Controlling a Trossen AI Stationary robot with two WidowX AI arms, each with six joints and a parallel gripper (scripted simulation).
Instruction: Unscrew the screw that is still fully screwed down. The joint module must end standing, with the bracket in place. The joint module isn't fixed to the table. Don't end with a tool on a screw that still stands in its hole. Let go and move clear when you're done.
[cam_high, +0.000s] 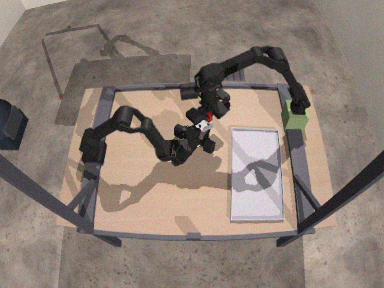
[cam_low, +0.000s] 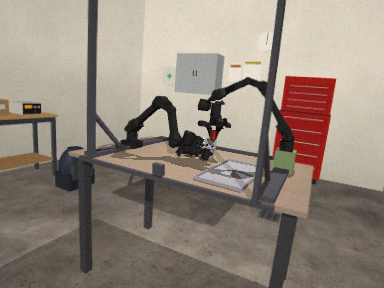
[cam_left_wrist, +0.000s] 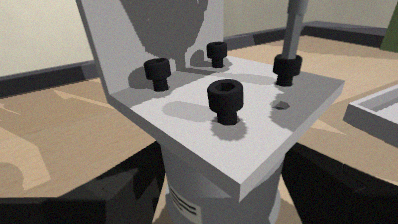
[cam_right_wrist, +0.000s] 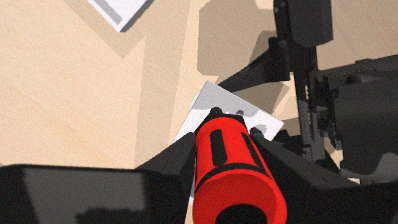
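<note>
Right now my right hand is 30 mm above the red screwdriver. The rest, counted from my right hand: dark frame rail: 280 mm ahead, 140 mm below, 10 mm to the left; then joint module: 120 mm below, 20 mm to the left, 10 mm ahead; then l-shaped bracket: 80 mm below, 20 mm to the left, 20 mm ahead.
The joint module is 20 mm to the right of my left hand, 20 mm ahead of it and 10 mm below it. The rest, counted from my left hand: red screwdriver: 90 mm above, 40 mm to the right; then dark frame rail: 280 mm ahead, 30 mm to the right, 30 mm below; then l-shaped bracket: 40 mm above, 20 mm to the right, 20 mm ahead.
</note>
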